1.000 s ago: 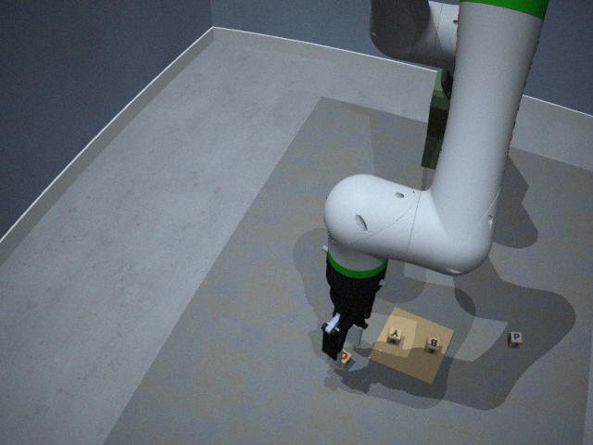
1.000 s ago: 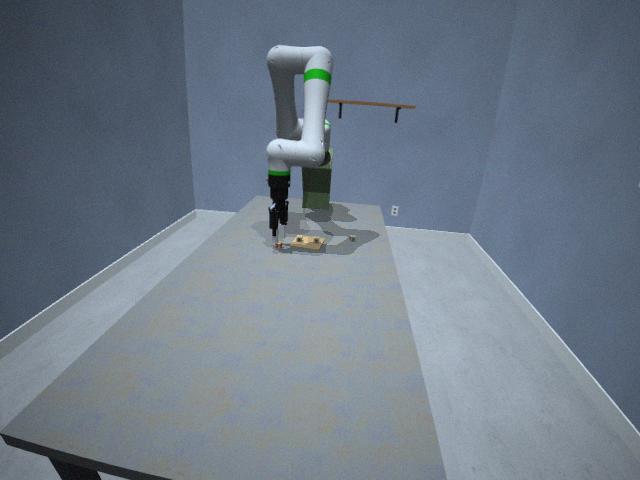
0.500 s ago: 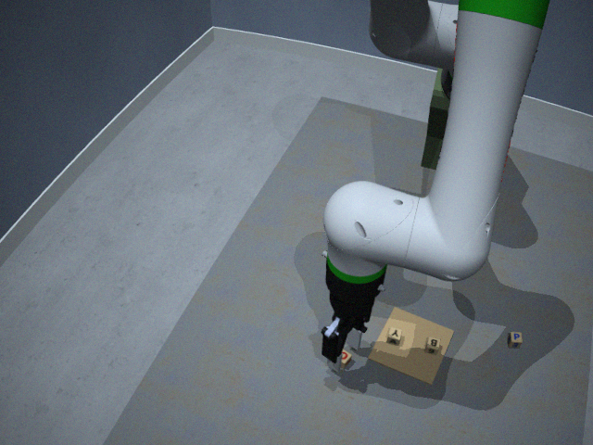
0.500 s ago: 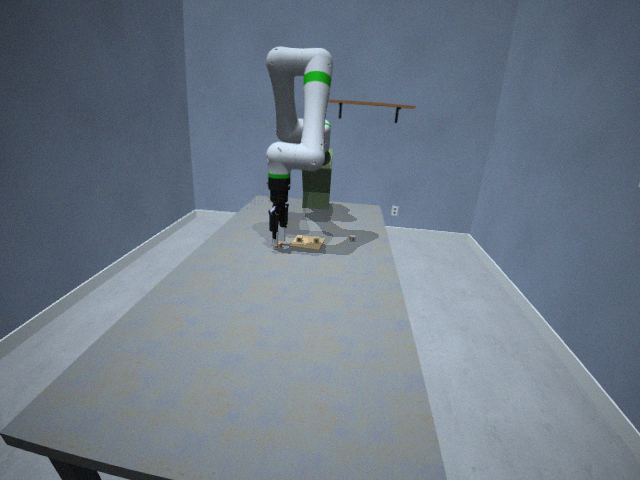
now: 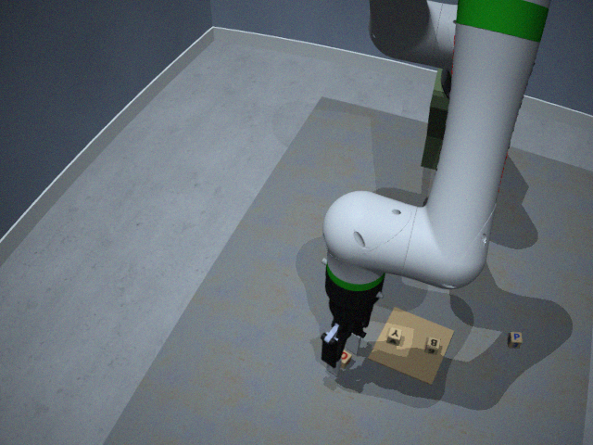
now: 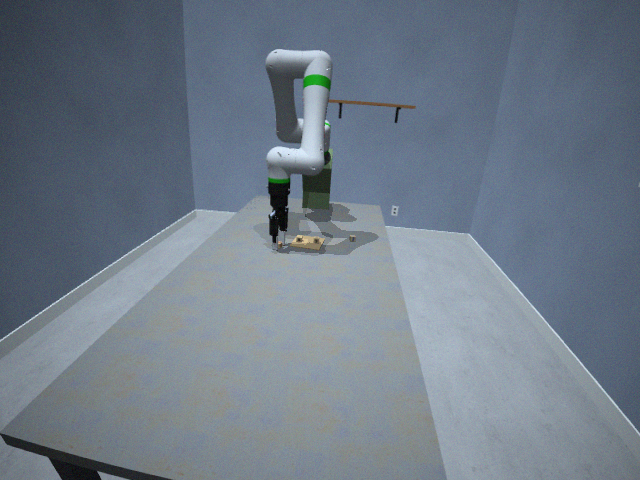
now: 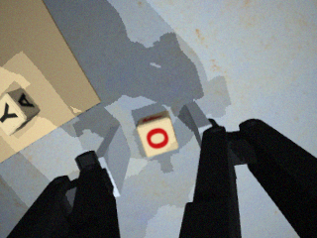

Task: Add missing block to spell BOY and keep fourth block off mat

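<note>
My gripper is now 14 cm to the right of the tan mat, 6 cm past it and 3 cm above it.
</note>
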